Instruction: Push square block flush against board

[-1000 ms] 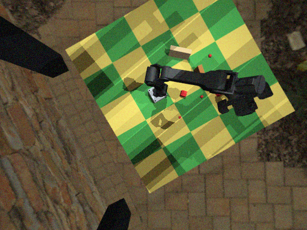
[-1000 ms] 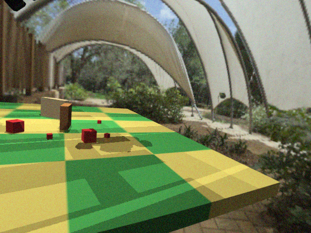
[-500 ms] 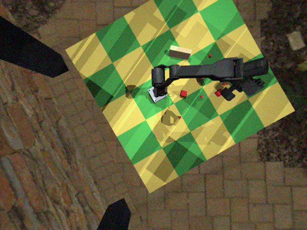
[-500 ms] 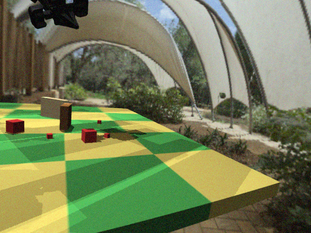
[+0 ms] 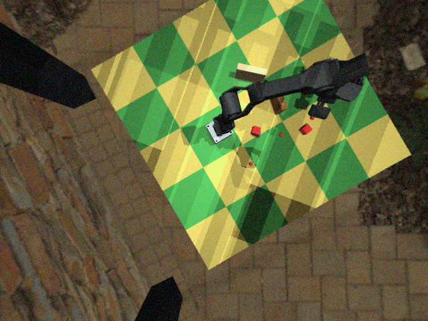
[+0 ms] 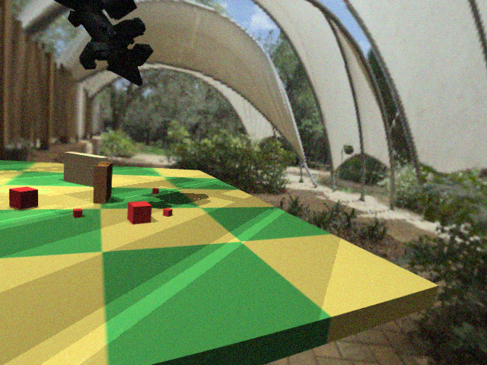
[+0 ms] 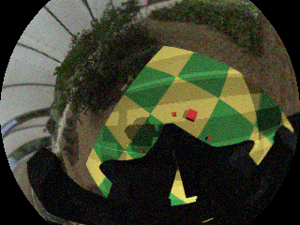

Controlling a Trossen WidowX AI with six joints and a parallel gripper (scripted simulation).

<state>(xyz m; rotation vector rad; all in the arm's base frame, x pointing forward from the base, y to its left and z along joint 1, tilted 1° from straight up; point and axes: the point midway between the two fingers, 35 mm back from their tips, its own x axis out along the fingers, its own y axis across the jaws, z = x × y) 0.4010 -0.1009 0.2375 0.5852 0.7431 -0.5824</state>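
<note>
Right now my gripper tip is 310 mm to the right of the board, 260 mm above it and 150 mm past it. Also, from my gripper tip: square block: 260 mm below, 100 mm to the left, 80 mm behind.
</note>
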